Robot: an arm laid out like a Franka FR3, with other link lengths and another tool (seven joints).
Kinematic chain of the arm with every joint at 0, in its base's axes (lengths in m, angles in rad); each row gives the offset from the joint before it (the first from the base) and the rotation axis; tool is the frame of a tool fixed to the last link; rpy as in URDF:
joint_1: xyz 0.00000 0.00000 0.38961 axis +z
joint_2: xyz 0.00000 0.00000 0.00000 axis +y
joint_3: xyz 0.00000 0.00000 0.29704 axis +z
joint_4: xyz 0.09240 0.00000 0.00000 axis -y
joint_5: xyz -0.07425 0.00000 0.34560 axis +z
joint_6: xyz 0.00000 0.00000 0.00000 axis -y
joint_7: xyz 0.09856 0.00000 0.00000 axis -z
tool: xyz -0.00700 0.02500 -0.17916 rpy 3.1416 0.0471 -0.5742
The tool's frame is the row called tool.
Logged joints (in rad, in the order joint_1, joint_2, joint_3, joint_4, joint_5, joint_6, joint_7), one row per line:
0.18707 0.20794 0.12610 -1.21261 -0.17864 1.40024 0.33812
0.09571 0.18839 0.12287 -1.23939 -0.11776 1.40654 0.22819
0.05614 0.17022 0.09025 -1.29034 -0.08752 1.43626 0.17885
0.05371 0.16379 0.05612 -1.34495 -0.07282 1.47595 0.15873
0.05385 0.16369 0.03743 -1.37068 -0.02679 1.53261 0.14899
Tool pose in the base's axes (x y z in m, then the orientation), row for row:
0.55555 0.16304 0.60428 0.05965 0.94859 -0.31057 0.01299
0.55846 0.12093 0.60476 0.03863 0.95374 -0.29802 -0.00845
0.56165 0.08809 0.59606 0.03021 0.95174 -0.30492 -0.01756
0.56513 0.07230 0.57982 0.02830 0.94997 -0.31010 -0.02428
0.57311 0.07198 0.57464 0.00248 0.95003 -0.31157 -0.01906
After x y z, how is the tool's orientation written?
As a quaternion, w x y z.
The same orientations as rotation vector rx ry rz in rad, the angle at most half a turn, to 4 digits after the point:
2.8720 -0.9403 0.0393
2.9247 -0.9139 -0.0259
2.9338 -0.9399 -0.0541
2.9318 -0.9570 -0.0749
2.9799 -0.9773 -0.0598

